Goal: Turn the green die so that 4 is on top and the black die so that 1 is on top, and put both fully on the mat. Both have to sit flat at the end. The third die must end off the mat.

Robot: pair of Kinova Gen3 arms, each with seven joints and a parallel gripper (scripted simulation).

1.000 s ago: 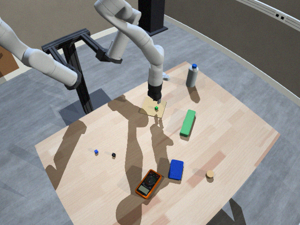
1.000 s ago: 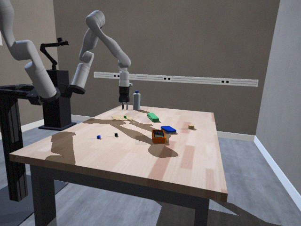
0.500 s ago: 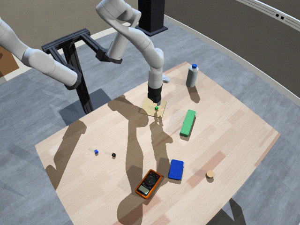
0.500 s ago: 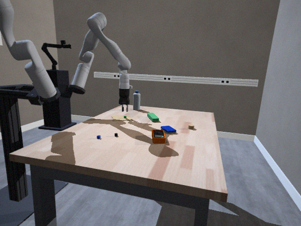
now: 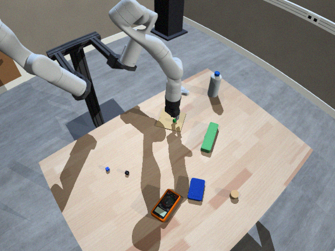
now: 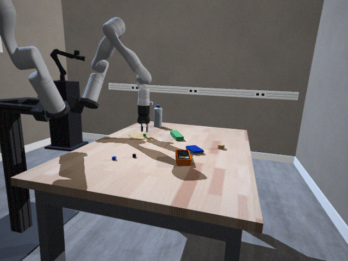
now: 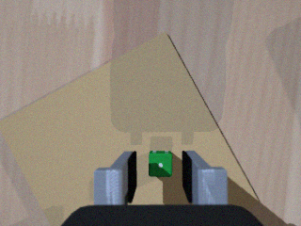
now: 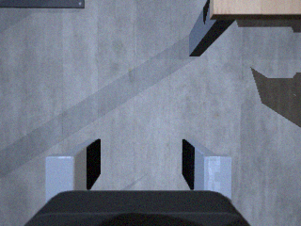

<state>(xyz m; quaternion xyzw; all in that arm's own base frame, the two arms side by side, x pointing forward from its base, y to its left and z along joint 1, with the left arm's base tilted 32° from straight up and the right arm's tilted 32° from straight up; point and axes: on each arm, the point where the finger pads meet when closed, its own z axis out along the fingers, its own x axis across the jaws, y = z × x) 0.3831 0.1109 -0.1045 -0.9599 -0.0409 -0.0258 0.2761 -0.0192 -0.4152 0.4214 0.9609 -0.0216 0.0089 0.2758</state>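
Note:
Right now the green die is 40 mm below my left hand. The rest, counted from my left hand: pale yellow square mat: 50 mm below, 20 mm behind; then black die: 390 mm to the right, 80 mm ahead, 50 mm below; then bottle: 340 mm to the left, 30 mm above.

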